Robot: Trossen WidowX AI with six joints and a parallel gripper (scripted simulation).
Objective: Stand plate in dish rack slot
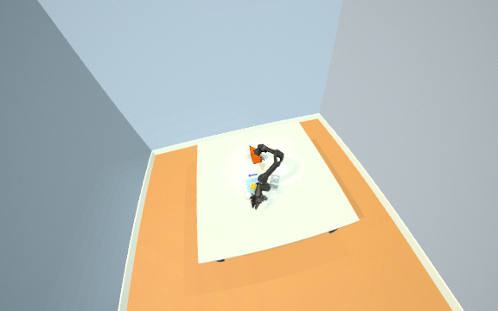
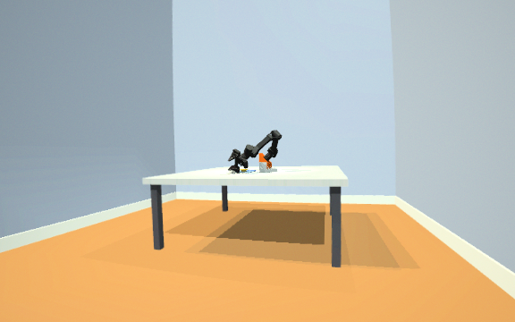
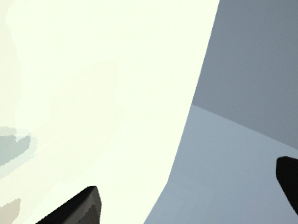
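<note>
Right now the white cup is 140 mm behind my gripper tip, 20 mm to the right of it and 40 mm below it. The rest, counted from my gripper tip: light blue mat (250 mm behind, 50 mm to the left, 60 mm below); see-through dish rack (230 mm behind, 250 mm to the left, 40 mm below); yellow plate (230 mm behind, 40 mm to the left, 50 mm below).
</note>
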